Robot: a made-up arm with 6 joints. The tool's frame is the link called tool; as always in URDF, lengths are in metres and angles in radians. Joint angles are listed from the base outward.
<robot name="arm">
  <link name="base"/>
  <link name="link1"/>
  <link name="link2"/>
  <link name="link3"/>
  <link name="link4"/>
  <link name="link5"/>
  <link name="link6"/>
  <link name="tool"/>
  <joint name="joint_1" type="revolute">
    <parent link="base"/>
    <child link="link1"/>
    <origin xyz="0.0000 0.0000 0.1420" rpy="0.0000 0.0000 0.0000"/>
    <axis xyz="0 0 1"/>
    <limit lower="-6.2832" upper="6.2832"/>
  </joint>
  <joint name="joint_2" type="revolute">
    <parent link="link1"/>
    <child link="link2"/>
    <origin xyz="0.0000 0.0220 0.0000" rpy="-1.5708 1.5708 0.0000"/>
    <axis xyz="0 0 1"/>
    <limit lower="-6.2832" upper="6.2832"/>
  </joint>
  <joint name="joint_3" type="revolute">
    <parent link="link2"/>
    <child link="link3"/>
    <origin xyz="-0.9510 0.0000 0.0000" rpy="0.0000 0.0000 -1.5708"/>
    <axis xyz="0 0 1"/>
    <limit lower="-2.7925" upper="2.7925"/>
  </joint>
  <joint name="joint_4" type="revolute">
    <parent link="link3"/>
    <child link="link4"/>
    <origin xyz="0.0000 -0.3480 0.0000" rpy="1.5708 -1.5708 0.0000"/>
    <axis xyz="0 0 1"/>
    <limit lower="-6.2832" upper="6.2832"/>
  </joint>
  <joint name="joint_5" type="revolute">
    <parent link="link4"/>
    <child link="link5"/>
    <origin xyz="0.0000 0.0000 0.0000" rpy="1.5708 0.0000 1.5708"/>
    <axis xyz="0 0 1"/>
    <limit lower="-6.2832" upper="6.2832"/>
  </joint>
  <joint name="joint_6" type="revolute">
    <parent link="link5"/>
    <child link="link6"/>
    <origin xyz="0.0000 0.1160 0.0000" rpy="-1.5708 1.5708 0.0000"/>
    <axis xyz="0 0 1"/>
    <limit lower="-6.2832" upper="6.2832"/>
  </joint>
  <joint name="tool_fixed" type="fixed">
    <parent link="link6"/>
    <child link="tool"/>
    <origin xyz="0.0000 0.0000 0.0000" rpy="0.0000 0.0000 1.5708"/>
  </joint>
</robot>
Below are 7 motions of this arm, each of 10 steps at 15 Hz.
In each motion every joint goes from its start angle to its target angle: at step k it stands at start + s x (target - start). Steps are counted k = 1, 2, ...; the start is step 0. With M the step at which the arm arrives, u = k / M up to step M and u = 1 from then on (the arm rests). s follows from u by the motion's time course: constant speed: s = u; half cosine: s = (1 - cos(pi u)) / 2; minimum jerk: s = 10 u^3 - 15 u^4 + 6 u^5.
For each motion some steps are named. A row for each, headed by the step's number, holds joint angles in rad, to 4 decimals.
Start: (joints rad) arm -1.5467 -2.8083 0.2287 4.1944 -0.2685 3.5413
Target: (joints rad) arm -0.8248 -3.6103 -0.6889 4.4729 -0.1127 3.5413
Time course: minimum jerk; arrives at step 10
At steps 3, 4, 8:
3: -1.4290 -2.9391 0.0791 4.2398 -0.2431 3.5413
4: -1.3175 -3.0629 -0.0626 4.2828 -0.2190 3.5413
8: -0.8666 -3.5638 -0.6358 4.4568 -0.1217 3.5413

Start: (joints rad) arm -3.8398 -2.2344 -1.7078 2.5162 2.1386 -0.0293
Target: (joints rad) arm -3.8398 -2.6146 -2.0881 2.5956 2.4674 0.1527
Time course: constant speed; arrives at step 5
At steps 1, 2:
1: -3.8398 -2.3104 -1.7839 2.5321 2.2044 0.0071
2: -3.8398 -2.3865 -1.8599 2.5480 2.2701 0.0435

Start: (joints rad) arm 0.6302 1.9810 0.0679 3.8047 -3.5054 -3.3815
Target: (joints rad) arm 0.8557 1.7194 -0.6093 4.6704 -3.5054 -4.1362
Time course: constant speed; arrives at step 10
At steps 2, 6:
2: 0.6753 1.9287 -0.0675 3.9778 -3.5054 -3.5324
6: 0.7655 1.8240 -0.3384 4.3241 -3.5054 -3.8343

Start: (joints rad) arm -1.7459 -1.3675 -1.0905 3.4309 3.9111 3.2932
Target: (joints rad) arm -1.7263 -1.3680 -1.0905 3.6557 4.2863 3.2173
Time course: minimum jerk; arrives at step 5
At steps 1, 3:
1: -1.7448 -1.3675 -1.0905 3.4439 3.9328 3.2888
3: -1.7325 -1.3678 -1.0905 3.5843 4.1672 3.2414

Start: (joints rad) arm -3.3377 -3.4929 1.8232 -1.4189 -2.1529 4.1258
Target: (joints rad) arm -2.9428 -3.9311 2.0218 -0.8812 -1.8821 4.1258
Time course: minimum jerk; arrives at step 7
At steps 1, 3, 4, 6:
1: -3.3285 -3.5031 1.8278 -1.4064 -2.1466 4.1258
3: -3.1924 -3.6541 1.8963 -1.2211 -2.0533 4.1258
4: -3.0881 -3.7699 1.9487 -1.0790 -1.9817 4.1258
6: -2.9520 -3.9209 2.0172 -0.8937 -1.8884 4.1258

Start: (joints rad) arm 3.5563 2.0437 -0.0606 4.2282 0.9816 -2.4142
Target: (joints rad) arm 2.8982 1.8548 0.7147 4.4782 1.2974 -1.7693
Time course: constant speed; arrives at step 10
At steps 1, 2, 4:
1: 3.4905 2.0248 0.0169 4.2532 1.0132 -2.3497
2: 3.4247 2.0059 0.0945 4.2782 1.0448 -2.2852
4: 3.2931 1.9681 0.2495 4.3282 1.1079 -2.1562

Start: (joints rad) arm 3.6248 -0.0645 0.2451 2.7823 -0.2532 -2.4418
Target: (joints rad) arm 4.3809 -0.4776 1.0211 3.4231 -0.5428 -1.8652
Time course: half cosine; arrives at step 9
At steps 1, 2, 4, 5, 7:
1: 3.6476 -0.0770 0.2685 2.8016 -0.2619 -2.4244
2: 3.7132 -0.1128 0.3359 2.8573 -0.2871 -2.3744
4: 3.9372 -0.2352 0.5657 3.0471 -0.3729 -2.2036
5: 4.0685 -0.3069 0.7005 3.1583 -0.4231 -2.1034
7: 4.2925 -0.4293 0.9303 3.3481 -0.5089 -1.9326

